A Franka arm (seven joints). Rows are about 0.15 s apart.
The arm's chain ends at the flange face. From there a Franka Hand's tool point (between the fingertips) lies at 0.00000 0.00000 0.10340 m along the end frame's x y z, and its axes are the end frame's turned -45 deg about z.
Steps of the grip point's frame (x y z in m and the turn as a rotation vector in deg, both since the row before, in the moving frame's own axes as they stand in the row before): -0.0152, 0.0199, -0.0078, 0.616, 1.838, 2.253; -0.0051, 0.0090, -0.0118, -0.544, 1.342, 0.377; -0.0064, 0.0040, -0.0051, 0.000, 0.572, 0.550; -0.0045, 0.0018, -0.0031, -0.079, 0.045, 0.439; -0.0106, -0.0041, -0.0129, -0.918, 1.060, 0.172; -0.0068, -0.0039, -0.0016, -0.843, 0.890, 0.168
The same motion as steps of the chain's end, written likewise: 0.0017, 0.0279, -0.0077, 1.735, 0.864, 2.253; 0.0003, 0.0110, -0.0118, 0.564, 1.334, 0.377; -0.0024, 0.0081, -0.0051, 0.404, 0.404, 0.550; -0.0021, 0.0044, -0.0031, -0.024, 0.088, 0.439; -0.0129, 0.0048, -0.0129, 0.100, 1.399, 0.172; -0.0098, 0.0021, -0.0016, 0.033, 1.225, 0.168
